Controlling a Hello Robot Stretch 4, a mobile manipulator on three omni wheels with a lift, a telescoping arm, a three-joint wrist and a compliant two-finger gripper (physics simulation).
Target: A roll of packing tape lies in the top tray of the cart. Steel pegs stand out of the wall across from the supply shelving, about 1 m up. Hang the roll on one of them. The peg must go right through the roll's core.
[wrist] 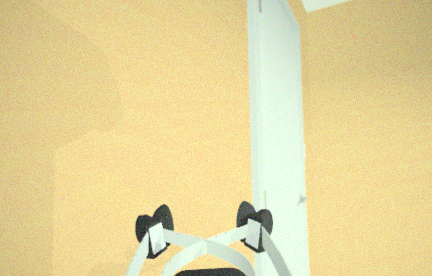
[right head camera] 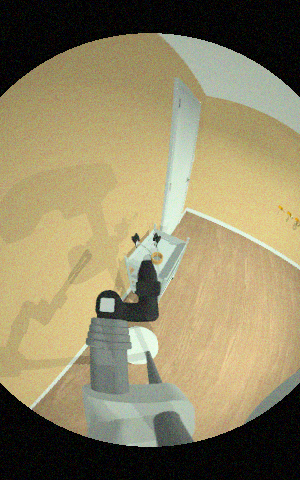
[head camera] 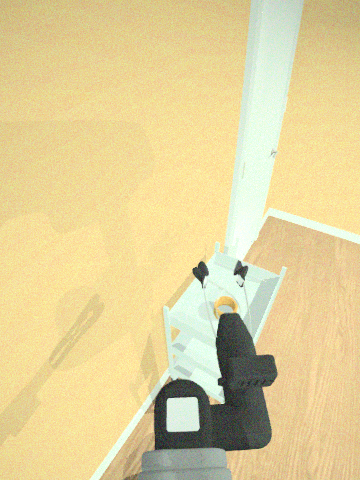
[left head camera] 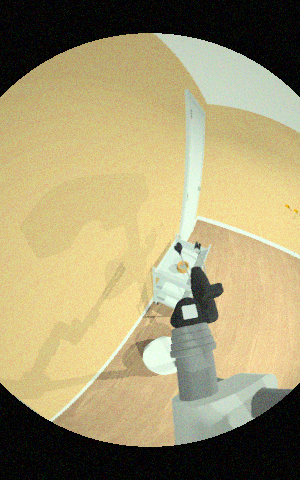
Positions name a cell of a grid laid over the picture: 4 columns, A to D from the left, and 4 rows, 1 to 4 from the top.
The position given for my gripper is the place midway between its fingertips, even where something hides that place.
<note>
I see my gripper (head camera: C3), a white three-tier cart (head camera: C3) and a white door (head camera: D1).
My gripper is seen too in the wrist view (wrist: B4). The white three-tier cart shows as well in the right head camera view (right head camera: C3) and in the left head camera view (left head camera: C3). The white door shows as well in the wrist view (wrist: C2), in the right head camera view (right head camera: C1) and in the left head camera view (left head camera: C1).
</note>
